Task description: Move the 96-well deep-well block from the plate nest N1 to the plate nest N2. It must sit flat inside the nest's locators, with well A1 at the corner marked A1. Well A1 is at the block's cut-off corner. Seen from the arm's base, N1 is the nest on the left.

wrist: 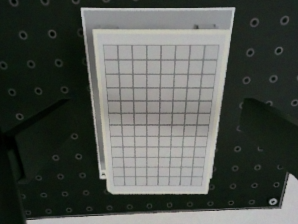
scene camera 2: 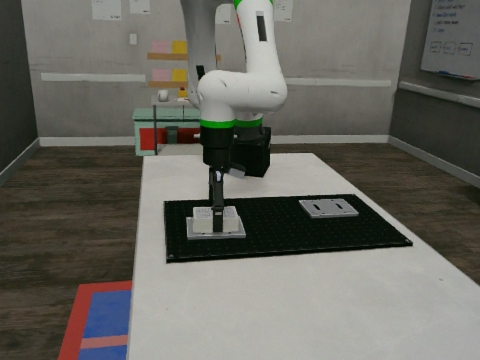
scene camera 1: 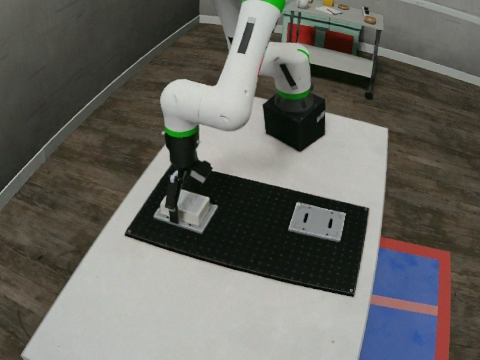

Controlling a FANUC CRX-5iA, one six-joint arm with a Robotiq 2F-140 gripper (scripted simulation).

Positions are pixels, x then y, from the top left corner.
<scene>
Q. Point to a white 96-well deep-well block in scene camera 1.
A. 192, 208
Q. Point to a grey plate nest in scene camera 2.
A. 327, 206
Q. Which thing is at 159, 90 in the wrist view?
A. A white 96-well deep-well block.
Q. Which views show my gripper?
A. The wrist view, scene camera 2 and scene camera 1: all of them.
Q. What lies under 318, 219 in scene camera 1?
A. A grey plate nest.
</scene>
